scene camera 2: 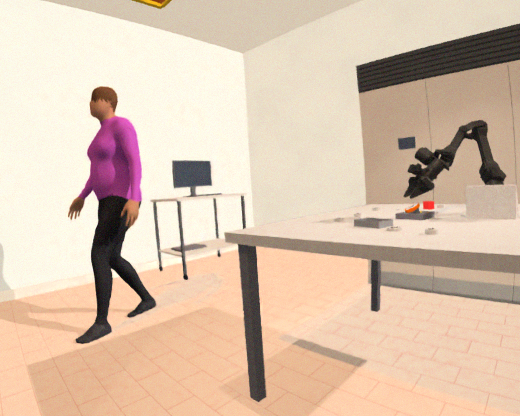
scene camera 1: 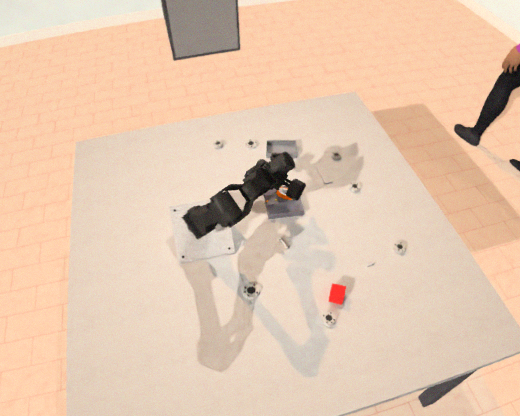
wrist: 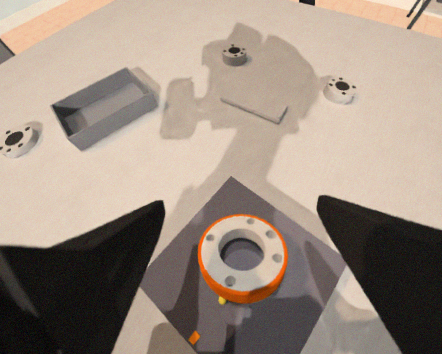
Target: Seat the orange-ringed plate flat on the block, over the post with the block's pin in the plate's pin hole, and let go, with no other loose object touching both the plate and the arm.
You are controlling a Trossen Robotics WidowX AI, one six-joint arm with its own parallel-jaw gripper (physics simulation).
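Seen in the pictures: gripper, fingertip midpoint: [scene camera 2: 407, 197] [scene camera 1: 289, 180] [wrist: 240, 205]; arm's base at its link origin: [scene camera 2: 494, 195] [scene camera 1: 198, 221].
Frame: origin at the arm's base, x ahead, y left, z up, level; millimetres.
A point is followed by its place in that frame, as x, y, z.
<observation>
The orange-ringed plate [scene camera 1: 285, 194] @(302, 94, -26) [scene camera 2: 412, 208] @(292, 142, -42) [wrist: 255, 281] @(296, 97, -26) rests tilted on the dark grey block [scene camera 1: 286, 210] @(299, 53, -62) [scene camera 2: 415, 216] @(268, 166, -72) [wrist: 231, 194] @(343, 153, -62). In scene camera 2 its side toward the arm's base is raised. In the wrist view the block's yellow pin [wrist: 222, 300] @(271, 104, -57) shows outside the plate's rim, at lower left, and a small orange mark [wrist: 194, 338] @(240, 104, -61) lies on the block near its edge. The post cannot be made out. My gripper [scene camera 2: 411, 194] @(321, 130, 2) [wrist: 240, 205] @(321, 130, 2) is open and empty, above the plate and apart from it, with its fingers to either side in the wrist view.
An open grey tray [scene camera 1: 282, 149] @(345, 388, -84) [scene camera 2: 373, 223] @(309, 425, -69) [wrist: 105, 112] @(333, 382, -84) stands beyond the block. A thin angled piece [wrist: 255, 111] @(464, 208, -81) lies beyond the block too. Several loose white rings are spread about the table. A red cube [scene camera 1: 337, 294] @(387, -296, -46) [scene camera 2: 428, 205] @(385, -262, -66) and a small piece [scene camera 1: 284, 243] @(271, -72, -79) lie elsewhere on it.
</observation>
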